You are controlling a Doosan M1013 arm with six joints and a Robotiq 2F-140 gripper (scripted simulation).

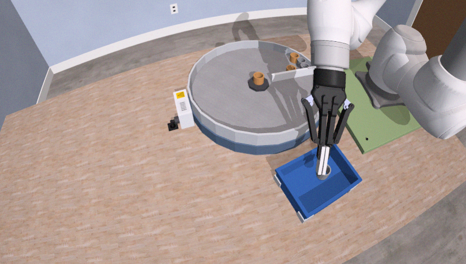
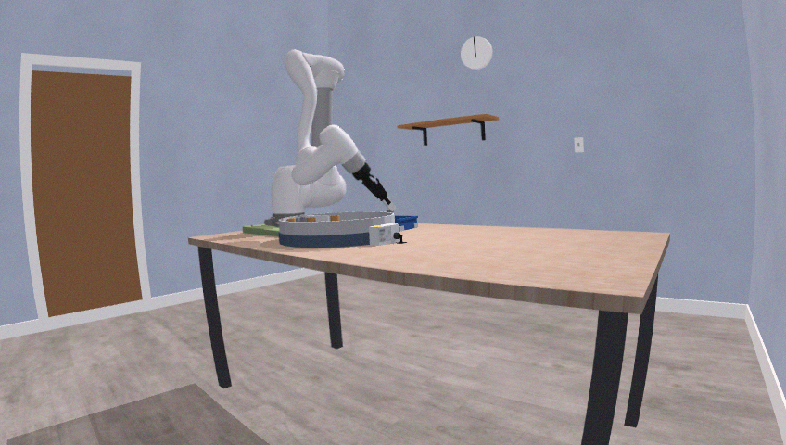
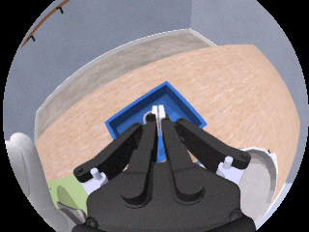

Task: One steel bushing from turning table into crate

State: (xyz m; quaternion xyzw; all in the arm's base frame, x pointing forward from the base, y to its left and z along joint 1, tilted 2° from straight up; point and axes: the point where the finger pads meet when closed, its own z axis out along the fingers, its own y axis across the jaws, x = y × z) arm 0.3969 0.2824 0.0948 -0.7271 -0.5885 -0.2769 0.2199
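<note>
My hand is 80 mm above the blue crate, 10 mm to the right of it and 10 mm past it. Also, from my hand: round grey turning table 310 mm to the right, 90 mm ahead, 60 mm below.
</note>
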